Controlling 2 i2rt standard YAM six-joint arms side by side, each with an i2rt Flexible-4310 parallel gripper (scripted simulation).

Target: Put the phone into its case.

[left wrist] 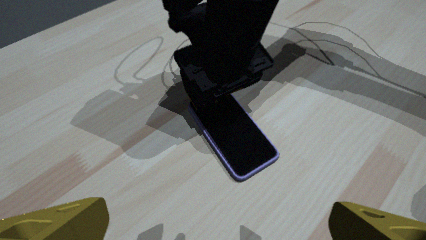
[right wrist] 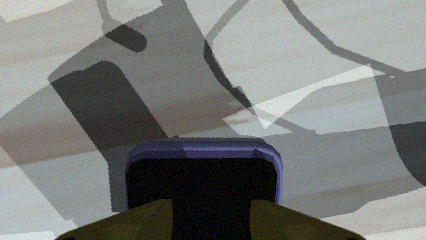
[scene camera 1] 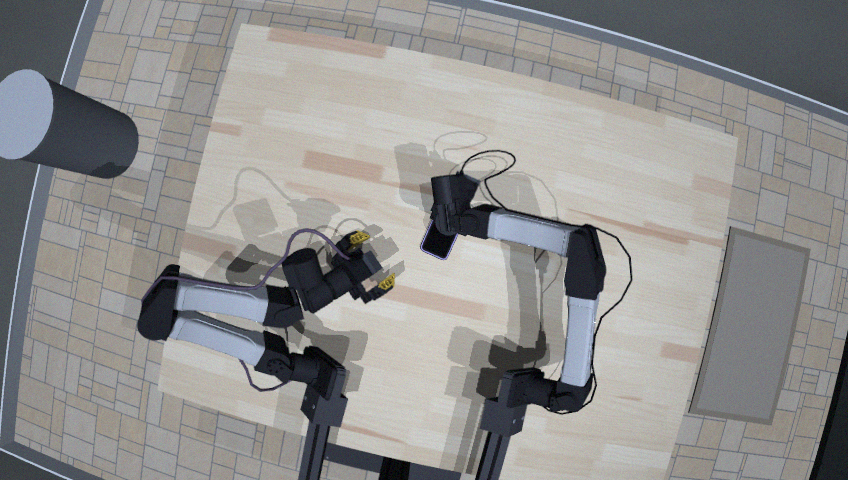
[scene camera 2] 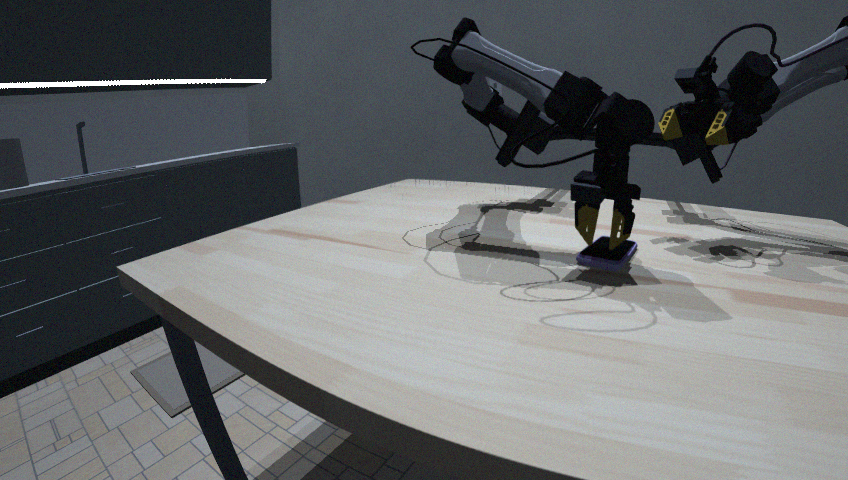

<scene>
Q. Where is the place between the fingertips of my left gripper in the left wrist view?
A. At 218, 210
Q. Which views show my left gripper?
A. The left wrist view, scene camera 1 and scene camera 2 only.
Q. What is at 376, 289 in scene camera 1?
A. My left gripper.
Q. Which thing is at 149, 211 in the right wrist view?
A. My right gripper.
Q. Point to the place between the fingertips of my right gripper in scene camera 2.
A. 600, 247
</scene>
